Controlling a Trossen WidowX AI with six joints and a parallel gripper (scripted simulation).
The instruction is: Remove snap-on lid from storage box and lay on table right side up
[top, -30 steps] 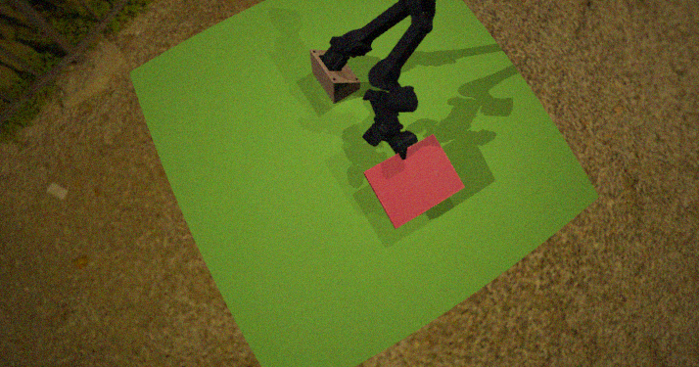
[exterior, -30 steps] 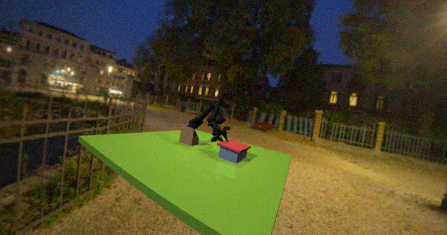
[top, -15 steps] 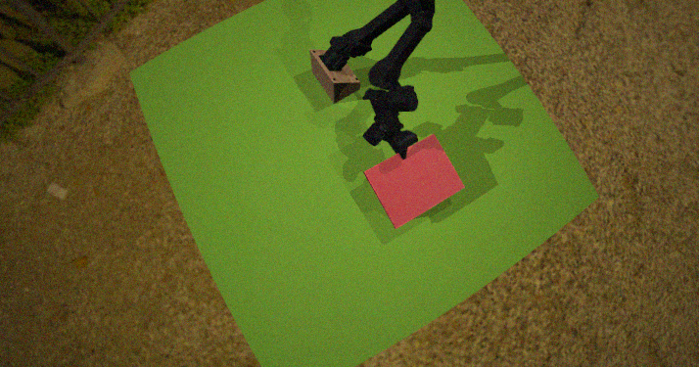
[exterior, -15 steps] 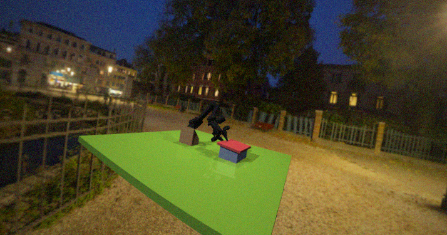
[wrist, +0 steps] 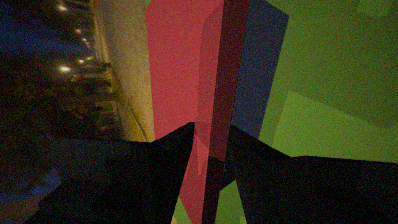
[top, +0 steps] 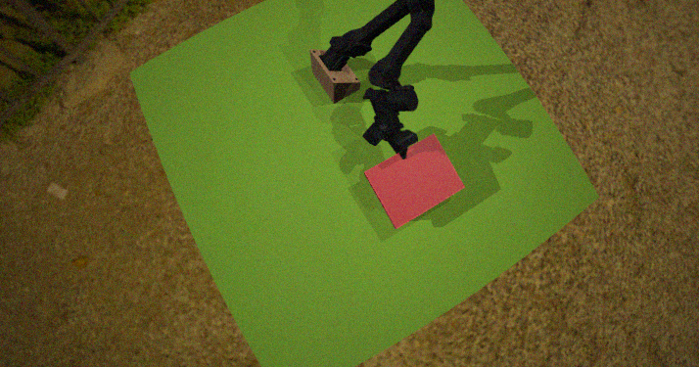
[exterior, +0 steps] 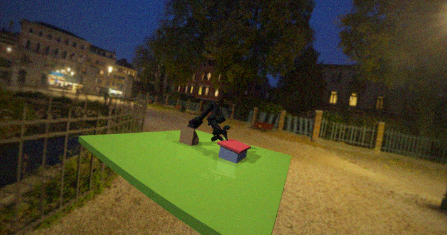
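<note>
My gripper tip is 8 cm short of the red lid. Also, from my gripper tip: storage box (8 cm ahead, 5 cm below).
</note>
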